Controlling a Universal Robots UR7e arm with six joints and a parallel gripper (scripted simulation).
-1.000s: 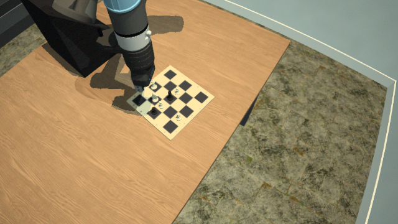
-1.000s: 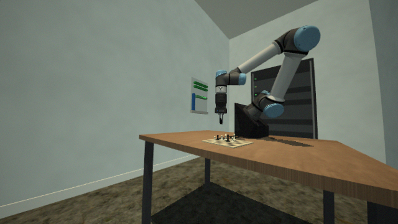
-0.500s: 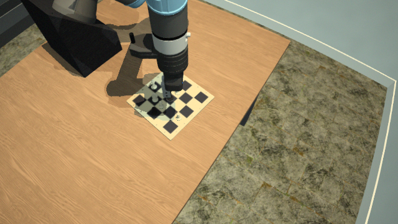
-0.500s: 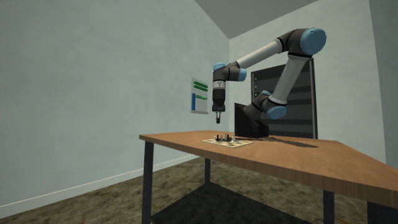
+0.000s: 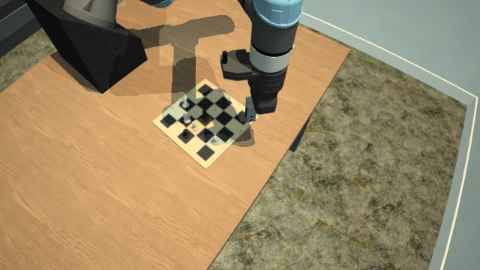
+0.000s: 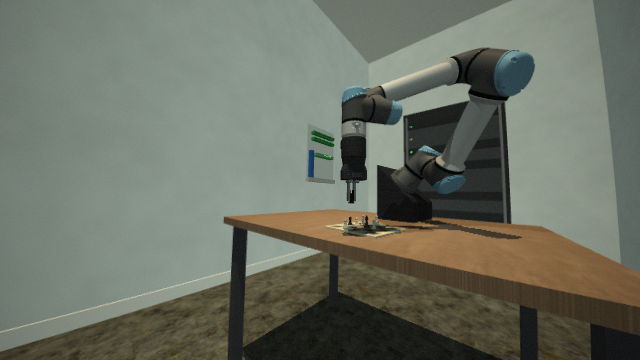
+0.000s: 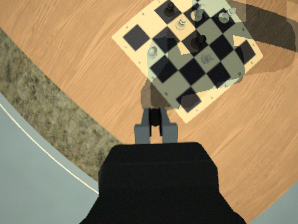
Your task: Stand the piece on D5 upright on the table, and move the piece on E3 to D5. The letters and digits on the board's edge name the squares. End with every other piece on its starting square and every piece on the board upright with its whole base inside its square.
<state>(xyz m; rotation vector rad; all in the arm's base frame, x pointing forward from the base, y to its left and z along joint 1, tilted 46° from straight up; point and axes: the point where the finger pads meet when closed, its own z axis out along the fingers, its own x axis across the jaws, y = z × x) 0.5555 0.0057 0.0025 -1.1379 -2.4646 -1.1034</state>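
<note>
My hand is 13 cm past the chessboard, 2 cm to the left of it and 12 cm above it.
</note>
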